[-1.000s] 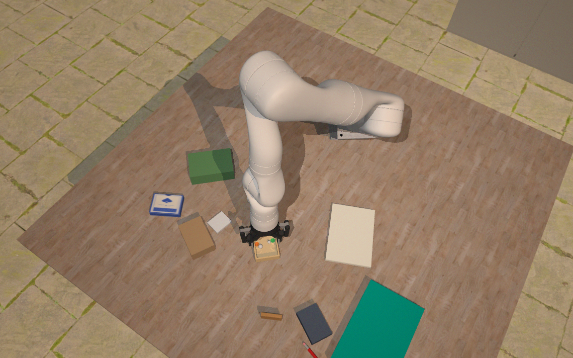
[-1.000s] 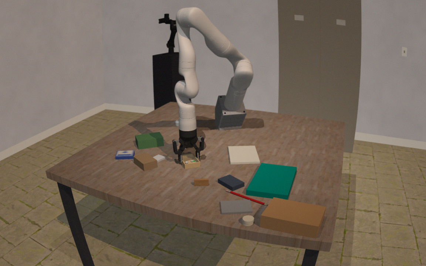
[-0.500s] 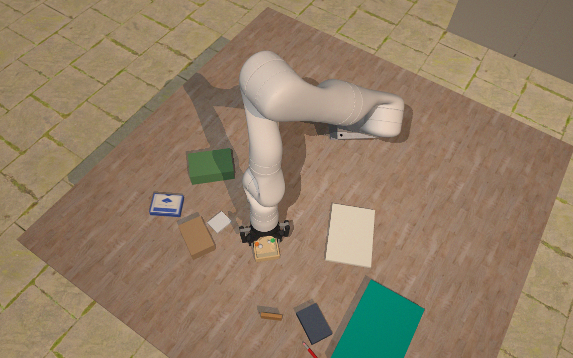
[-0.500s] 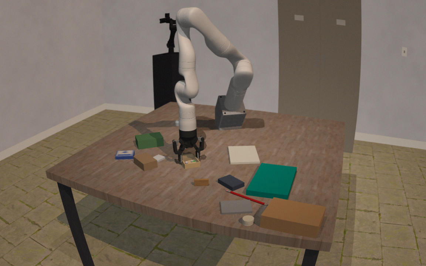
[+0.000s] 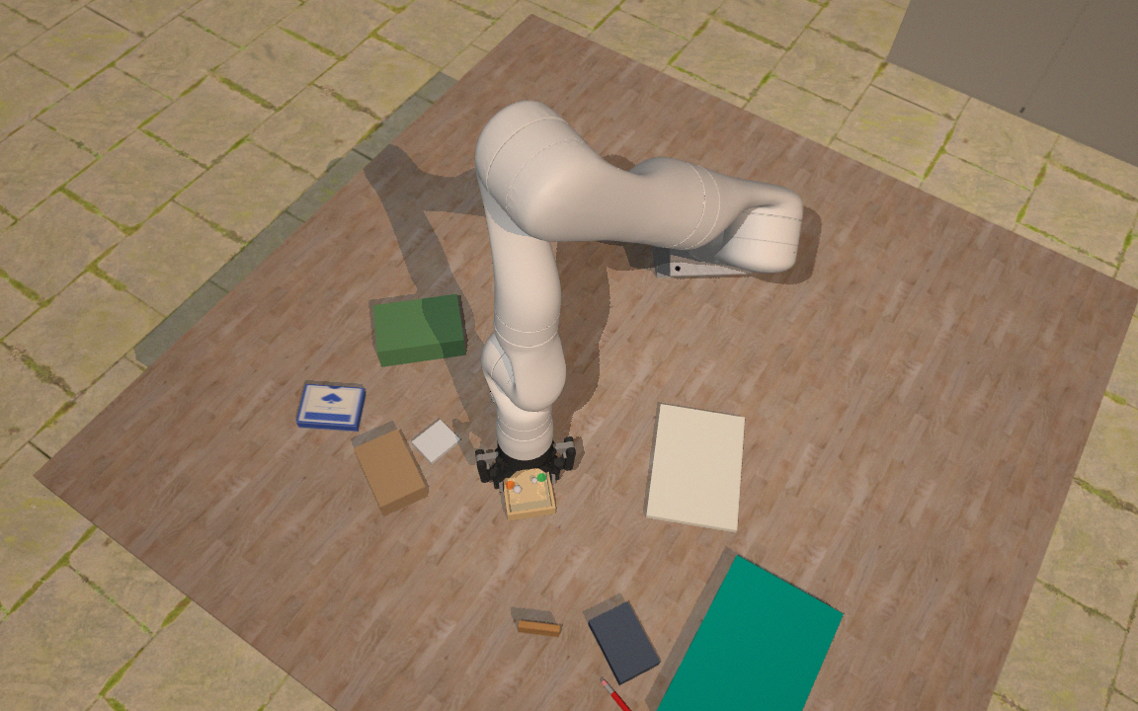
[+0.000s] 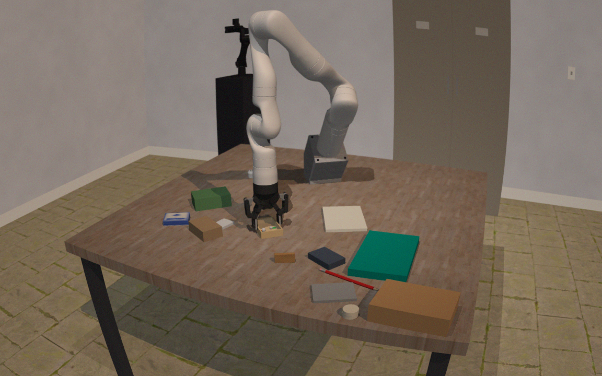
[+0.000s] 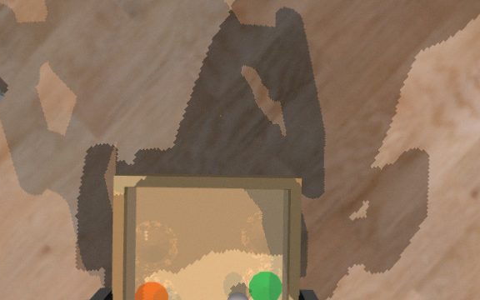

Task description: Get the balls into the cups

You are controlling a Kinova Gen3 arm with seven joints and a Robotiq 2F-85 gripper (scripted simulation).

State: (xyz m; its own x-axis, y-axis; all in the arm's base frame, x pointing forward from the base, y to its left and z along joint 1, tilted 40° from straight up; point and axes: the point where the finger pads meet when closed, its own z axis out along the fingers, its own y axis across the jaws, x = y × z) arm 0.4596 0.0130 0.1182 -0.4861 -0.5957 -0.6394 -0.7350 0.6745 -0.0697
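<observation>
My gripper is now 2 cm above the wooden puzzle box. Also, from my hand: white tile: 14 cm to the right, 5 cm ahead, 2 cm below; then brown block: 14 cm to the right, 14 cm ahead, 1 cm below; then cream slab: 21 cm behind, 15 cm to the left, 2 cm below.
</observation>
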